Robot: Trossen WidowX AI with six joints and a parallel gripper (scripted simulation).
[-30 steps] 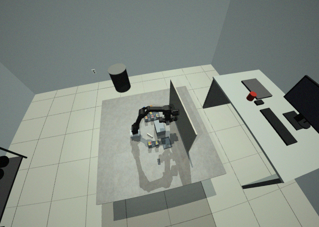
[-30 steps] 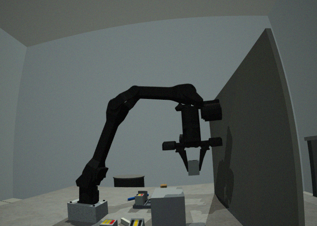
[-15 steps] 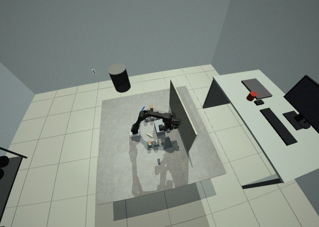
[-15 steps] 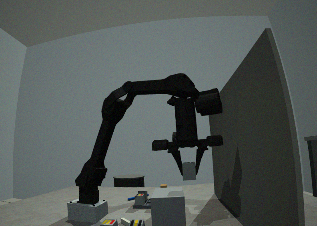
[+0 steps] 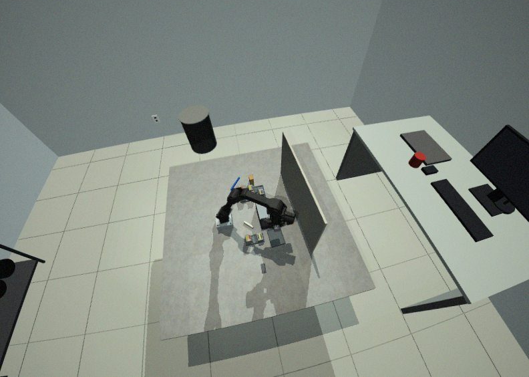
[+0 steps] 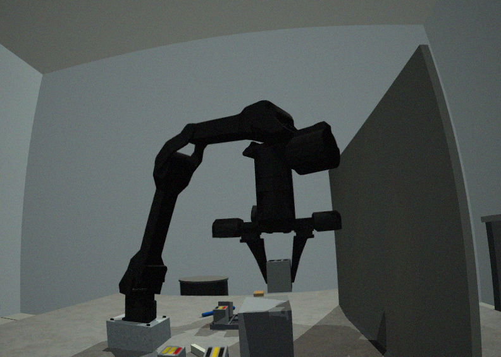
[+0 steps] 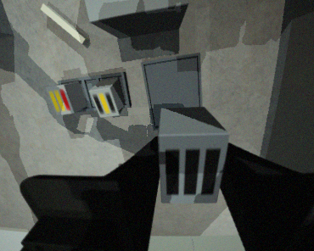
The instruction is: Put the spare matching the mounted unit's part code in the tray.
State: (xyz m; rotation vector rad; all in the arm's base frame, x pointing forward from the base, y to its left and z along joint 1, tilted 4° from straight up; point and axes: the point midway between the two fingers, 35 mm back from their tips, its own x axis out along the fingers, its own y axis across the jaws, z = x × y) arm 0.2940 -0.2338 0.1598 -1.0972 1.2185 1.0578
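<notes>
Now: the dark grey tray 160 mm below my gripper tip. Round my gripper tip: grey spare block: 20 mm above; mounted unit: 200 mm to the left, 120 mm below, 10 mm behind; dark piece: 170 mm to the right, 170 mm below, 150 mm behind.
</notes>
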